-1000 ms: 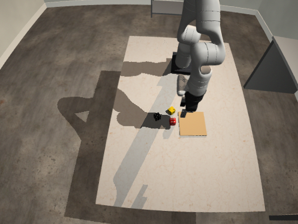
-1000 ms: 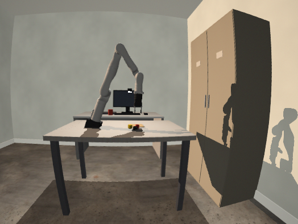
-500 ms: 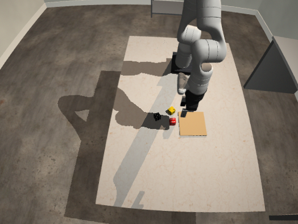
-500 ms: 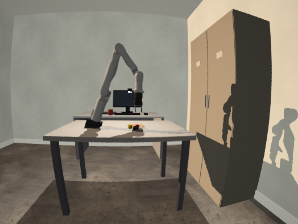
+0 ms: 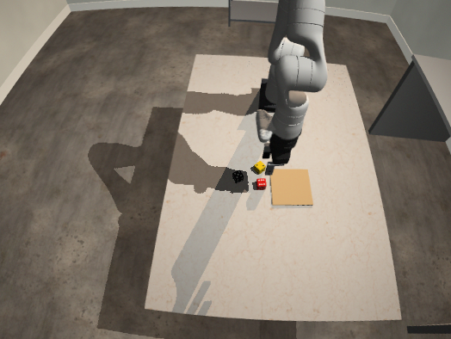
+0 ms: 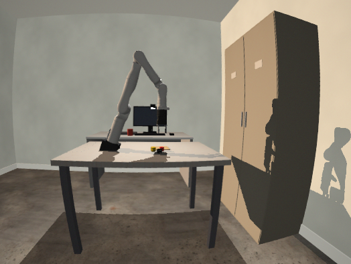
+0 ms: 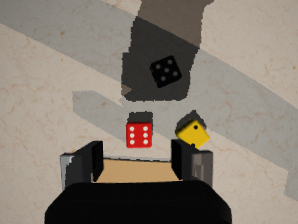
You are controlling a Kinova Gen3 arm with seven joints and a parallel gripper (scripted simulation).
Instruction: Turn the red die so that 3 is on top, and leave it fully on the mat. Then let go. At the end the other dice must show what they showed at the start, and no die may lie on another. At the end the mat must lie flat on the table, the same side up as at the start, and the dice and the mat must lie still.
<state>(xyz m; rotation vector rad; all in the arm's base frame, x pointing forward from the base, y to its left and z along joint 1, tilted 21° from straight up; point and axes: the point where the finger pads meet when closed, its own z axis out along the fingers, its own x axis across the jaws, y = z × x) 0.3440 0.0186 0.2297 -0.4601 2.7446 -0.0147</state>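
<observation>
The red die is 140 mm below my hand. From my hand the other things lie so: tan mat 150 mm below, 100 mm to the left, 30 mm behind; then black die 140 mm below, 90 mm to the right, 10 mm behind; then yellow die 140 mm below, 60 mm behind, 20 mm to the right.
</observation>
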